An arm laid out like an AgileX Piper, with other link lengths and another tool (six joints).
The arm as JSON. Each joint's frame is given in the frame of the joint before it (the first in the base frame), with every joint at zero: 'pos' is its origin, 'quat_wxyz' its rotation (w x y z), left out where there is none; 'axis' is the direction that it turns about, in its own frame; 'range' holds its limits. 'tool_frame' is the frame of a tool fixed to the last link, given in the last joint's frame.
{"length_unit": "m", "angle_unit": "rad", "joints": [
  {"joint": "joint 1", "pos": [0.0, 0.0, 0.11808], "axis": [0.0, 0.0, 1.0], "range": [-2.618, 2.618]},
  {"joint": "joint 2", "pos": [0.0, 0.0, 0.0], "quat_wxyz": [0.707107, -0.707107, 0.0, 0.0], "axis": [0.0, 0.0, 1.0], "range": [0.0, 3.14]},
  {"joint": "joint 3", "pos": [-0.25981, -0.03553, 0.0], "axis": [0.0, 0.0, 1.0], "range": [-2.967, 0.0]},
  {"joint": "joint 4", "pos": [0.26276, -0.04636, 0.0], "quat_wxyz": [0.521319, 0.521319, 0.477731, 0.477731], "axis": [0.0, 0.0, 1.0], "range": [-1.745, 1.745]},
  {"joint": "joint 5", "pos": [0.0, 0.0, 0.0], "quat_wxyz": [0.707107, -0.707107, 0.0, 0.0], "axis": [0.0, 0.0, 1.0], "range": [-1.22, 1.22]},
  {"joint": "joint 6", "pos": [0.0, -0.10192, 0.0], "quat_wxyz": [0.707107, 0.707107, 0.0, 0.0], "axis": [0.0, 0.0, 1.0], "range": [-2.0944, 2.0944]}
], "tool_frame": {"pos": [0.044, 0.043, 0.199], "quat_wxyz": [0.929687, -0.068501, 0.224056, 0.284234]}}
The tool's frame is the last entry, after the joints.
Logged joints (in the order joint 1, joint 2, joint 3, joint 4, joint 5, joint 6), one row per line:
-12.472, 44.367, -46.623, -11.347, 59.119, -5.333
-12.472, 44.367, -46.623, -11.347, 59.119, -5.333
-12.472, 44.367, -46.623, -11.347, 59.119, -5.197
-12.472, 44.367, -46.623, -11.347, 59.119, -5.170
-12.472, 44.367, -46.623, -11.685, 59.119, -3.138
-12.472, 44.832, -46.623, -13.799, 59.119, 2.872
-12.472, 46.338, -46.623, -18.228, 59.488, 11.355
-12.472, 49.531, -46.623, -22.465, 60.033, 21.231
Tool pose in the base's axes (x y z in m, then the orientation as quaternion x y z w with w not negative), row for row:
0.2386, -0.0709, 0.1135, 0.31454, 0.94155, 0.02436, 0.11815
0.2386, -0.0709, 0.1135, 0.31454, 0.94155, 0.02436, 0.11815
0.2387, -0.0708, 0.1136, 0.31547, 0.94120, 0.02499, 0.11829
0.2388, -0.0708, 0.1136, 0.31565, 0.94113, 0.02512, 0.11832
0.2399, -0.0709, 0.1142, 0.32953, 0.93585, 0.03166, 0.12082
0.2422, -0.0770, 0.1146, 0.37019, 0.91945, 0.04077, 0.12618
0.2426, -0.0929, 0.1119, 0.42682, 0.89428, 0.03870, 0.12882
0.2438, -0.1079, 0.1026, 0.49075, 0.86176, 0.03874, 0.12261
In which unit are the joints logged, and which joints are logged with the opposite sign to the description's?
The joints are logged in degrees. Opposite sign: none.
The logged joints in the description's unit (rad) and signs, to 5 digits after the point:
-0.21768, 0.77435, -0.81372, -0.19804, 1.03182, -0.09308
-0.21768, 0.77435, -0.81372, -0.19804, 1.03182, -0.09308
-0.21768, 0.77435, -0.81372, -0.19804, 1.03182, -0.09070
-0.21768, 0.77435, -0.81372, -0.19804, 1.03182, -0.09023
-0.21768, 0.77435, -0.81372, -0.20394, 1.03182, -0.05477
-0.21768, 0.78247, -0.81372, -0.24084, 1.03182, 0.05013
-0.21768, 0.80875, -0.81372, -0.31814, 1.03826, 0.19818
-0.21768, 0.86448, -0.81372, -0.39209, 1.04777, 0.37055

